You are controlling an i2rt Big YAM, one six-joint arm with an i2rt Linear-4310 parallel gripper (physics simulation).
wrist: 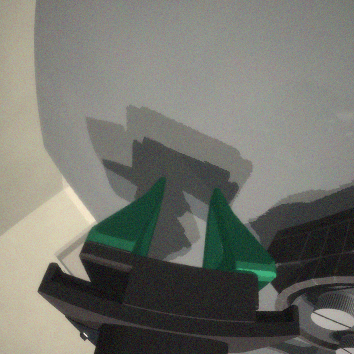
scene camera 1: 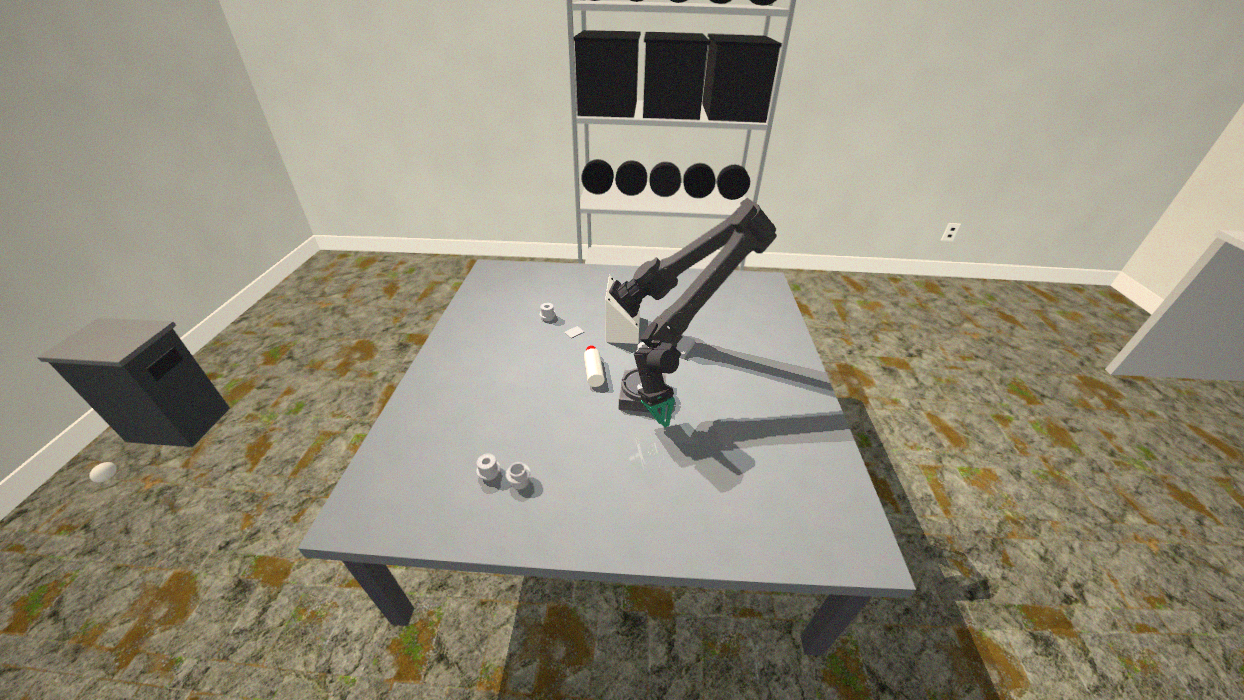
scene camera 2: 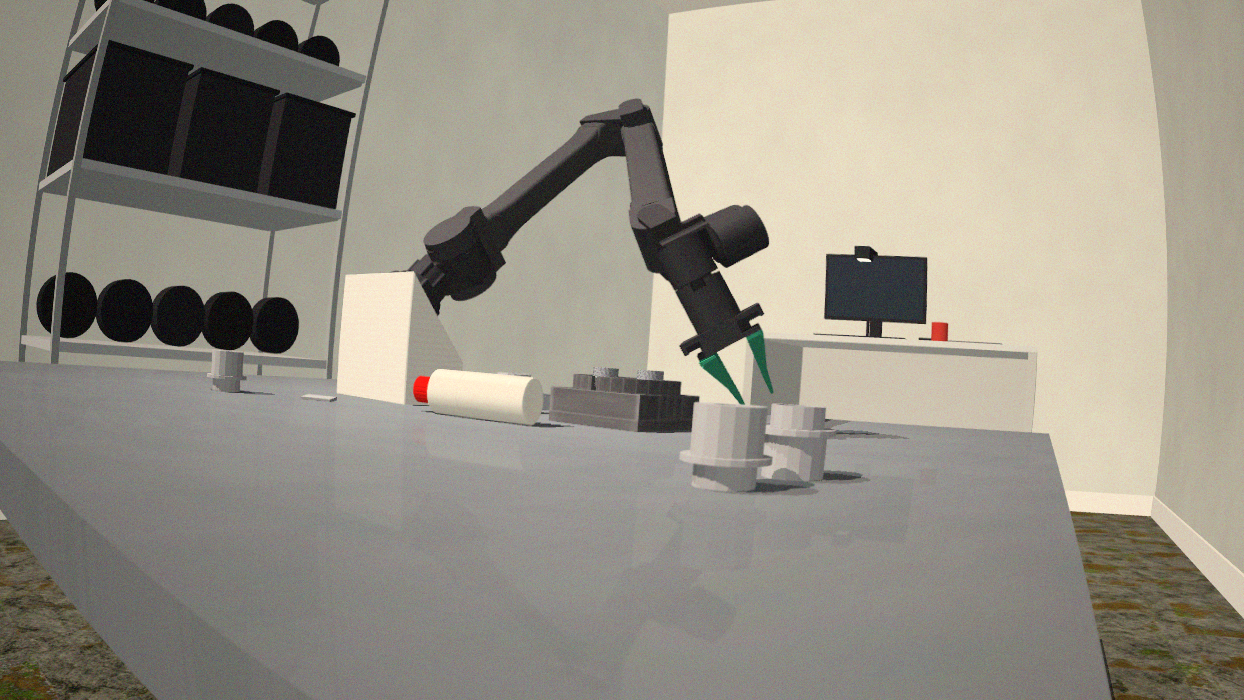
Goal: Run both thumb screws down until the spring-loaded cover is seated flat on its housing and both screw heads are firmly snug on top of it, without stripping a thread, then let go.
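Pixels of known places: gripper, fingertip midpoint: [wrist: 188, 188] [scene camera 1: 664, 425] [scene camera 2: 758, 400]; arm's base, link origin: [scene camera 1: 623, 300] [scene camera 2: 398, 314].
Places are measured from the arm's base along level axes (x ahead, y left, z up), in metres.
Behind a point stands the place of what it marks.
The dark housing [scene camera 1: 632, 403] @(x 0.379, y 0.098, z -0.087 m) [scene camera 2: 595, 410] @(x 0.324, y 0.056, z -0.098 m) [wrist: 315, 250] @(x 0.377, y 0.134, z -0.083 m) sits on the table with a round-rimmed cover on top. Two knurled thumb screws stand up from it: the left screw [scene camera 2: 605, 373] @(x 0.293, y 0.105, z -0.057 m) and the right screw [scene camera 2: 649, 375] @(x 0.355, y 0.107, z -0.056 m) in scene camera 2. One pale screw head [wrist: 334, 318] @(x 0.349, y 0.118, z -0.050 m) shows at the lower right of the wrist view, with part of another below it. Whether the cover is flat cannot be told. My gripper [scene camera 1: 665, 424] @(x 0.451, y 0.194, z -0.076 m) [scene camera 2: 757, 397] @(x 0.451, y 0.194, z -0.076 m) [wrist: 188, 188] @(x 0.451, y 0.194, z -0.076 m) has green fingers partly open, with nothing between them. It hangs above the table beside the housing, off the screws.
A cream cylinder with a red end [scene camera 1: 594, 368] @(x 0.280, y -0.033, z -0.066 m) [scene camera 2: 484, 395] @(x 0.270, y -0.061, z -0.089 m) lies beside the housing. Two flanged grey parts [scene camera 1: 487, 467] @(x 0.675, y -0.198, z -0.067 m) [scene camera 1: 518, 474] @(x 0.650, y -0.137, z -0.111 m) stand toward the front left, and another [scene camera 1: 547, 312] @(x 0.014, y -0.263, z -0.078 m) [scene camera 2: 227, 370] @(x 0.013, y -0.278, z -0.090 m) at the back left, near a small white tile [scene camera 1: 574, 331] @(x 0.056, y -0.157, z -0.113 m).
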